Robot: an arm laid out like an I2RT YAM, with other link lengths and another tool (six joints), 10 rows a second.
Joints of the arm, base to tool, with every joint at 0 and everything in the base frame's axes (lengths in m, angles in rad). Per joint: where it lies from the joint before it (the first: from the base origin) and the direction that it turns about. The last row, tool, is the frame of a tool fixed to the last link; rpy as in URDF.
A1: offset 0.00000 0.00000 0.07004 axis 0 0 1
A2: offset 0.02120 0.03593 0.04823 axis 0 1 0
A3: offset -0.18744 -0.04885 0.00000 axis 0 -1 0
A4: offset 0.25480 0.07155 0.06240 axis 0 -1 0
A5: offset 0.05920 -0.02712 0.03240 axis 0 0 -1
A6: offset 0.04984 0.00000 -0.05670 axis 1 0 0
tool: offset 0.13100 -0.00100 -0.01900 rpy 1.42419 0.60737 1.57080
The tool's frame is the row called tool.
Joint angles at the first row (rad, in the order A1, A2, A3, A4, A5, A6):
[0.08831 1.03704 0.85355 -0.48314 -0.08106 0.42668]
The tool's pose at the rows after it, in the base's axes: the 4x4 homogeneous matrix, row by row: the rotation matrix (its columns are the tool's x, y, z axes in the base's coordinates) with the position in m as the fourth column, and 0 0 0 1 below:
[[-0.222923 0.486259 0.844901 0.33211], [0.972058 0.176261 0.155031 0.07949], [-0.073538 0.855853 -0.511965 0.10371], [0 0 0 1]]
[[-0.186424 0.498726 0.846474 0.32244], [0.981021 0.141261 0.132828 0.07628], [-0.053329 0.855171 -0.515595 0.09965], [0 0 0 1]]
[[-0.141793 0.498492 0.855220 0.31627], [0.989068 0.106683 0.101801 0.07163], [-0.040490 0.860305 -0.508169 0.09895], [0 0 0 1]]
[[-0.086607 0.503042 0.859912 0.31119], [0.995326 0.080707 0.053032 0.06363], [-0.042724 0.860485 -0.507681 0.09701], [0 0 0 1]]
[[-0.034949 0.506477 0.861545 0.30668], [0.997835 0.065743 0.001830 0.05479], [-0.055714 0.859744 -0.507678 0.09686], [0 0 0 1]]
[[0.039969 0.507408 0.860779 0.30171], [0.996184 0.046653 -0.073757 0.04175], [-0.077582 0.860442 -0.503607 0.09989], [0 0 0 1]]
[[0.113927 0.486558 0.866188 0.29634], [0.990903 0.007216 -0.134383 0.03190], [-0.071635 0.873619 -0.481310 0.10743], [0 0 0 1]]
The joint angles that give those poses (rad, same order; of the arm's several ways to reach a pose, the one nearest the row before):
[0.08831 0.98098 0.79176 -0.49572 -0.05970 0.46368]
[0.08832 0.91916 0.74217 -0.51177 -0.04291 0.50298]
[0.08834 0.86159 0.70213 -0.52014 -0.01658 0.54190]
[0.08834 0.81847 0.67197 -0.53272 0.02806 0.57509]
[0.08832 0.78412 0.65481 -0.55182 0.07649 0.59759]
[0.08833 0.74905 0.64795 -0.58155 0.14860 0.62773]
[0.08795 0.69142 0.63533 -0.60825 0.20392 0.67466]

